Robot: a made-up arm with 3 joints. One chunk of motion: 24 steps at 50 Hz.
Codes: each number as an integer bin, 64 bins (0 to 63) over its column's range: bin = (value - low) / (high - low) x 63, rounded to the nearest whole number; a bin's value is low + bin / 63 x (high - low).
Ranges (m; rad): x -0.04..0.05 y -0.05..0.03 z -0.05..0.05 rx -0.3..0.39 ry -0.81..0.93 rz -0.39..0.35
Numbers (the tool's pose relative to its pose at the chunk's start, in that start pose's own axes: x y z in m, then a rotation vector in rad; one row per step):
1: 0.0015 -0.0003 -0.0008 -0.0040 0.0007 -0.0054
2: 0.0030 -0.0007 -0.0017 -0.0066 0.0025 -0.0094
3: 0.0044 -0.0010 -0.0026 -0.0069 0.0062 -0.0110
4: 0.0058 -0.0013 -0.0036 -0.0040 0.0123 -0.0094
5: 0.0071 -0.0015 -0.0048 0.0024 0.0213 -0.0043
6: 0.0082 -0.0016 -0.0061 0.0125 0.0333 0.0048
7: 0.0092 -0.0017 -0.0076 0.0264 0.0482 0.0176
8: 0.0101 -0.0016 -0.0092 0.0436 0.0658 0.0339
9: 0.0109 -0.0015 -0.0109 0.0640 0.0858 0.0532
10: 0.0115 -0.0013 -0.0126 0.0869 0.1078 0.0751
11: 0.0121 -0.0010 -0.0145 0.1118 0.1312 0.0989
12: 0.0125 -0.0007 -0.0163 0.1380 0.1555 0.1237
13: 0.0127 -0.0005 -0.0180 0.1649 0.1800 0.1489
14: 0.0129 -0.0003 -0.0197 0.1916 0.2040 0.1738
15: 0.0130 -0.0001 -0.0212 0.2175 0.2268 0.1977
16: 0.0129 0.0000 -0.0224 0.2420 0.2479 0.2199
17: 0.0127 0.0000 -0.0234 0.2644 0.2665 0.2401
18: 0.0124 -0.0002 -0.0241 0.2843 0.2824 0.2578
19: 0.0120 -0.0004 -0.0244 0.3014 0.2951 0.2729
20: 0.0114 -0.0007 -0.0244 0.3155 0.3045 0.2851
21: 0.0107 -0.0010 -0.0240 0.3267 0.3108 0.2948
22: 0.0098 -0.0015 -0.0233 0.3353 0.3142 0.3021
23: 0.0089 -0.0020 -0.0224 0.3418 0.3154 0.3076
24: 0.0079 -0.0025 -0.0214 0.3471 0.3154 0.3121
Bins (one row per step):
1: 29 39 31 27 29 33
2: 30 39 30 27 29 32
3: 31 39 30 27 30 32
4: 32 38 29 27 30 32
5: 33 38 28 28 30 33
6: 34 38 28 29 31 34
7: 34 38 27 30 31 35
8: 35 38 26 31 32 36
9: 36 38 25 33 32 38
10: 36 38 24 35 33 40
11: 36 39 22 38 34 42
12: 37 39 21 40 35 44
13: 37 39 20 42 36 46
14: 37 39 19 45 37 48
15: 37 39 18 47 38 50
16: 37 39 17 49 38 52
17: 37 39 17 52 39 54
18: 37 39 16 53 40 55
19: 36 39 16 55 40 56
20: 36 39 16 56 40 57
21: 35 39 16 57 41 58
22: 35 38 17 58 41 59
23: 34 38 17 59 41 59
24: 34 37 18 59 41 60

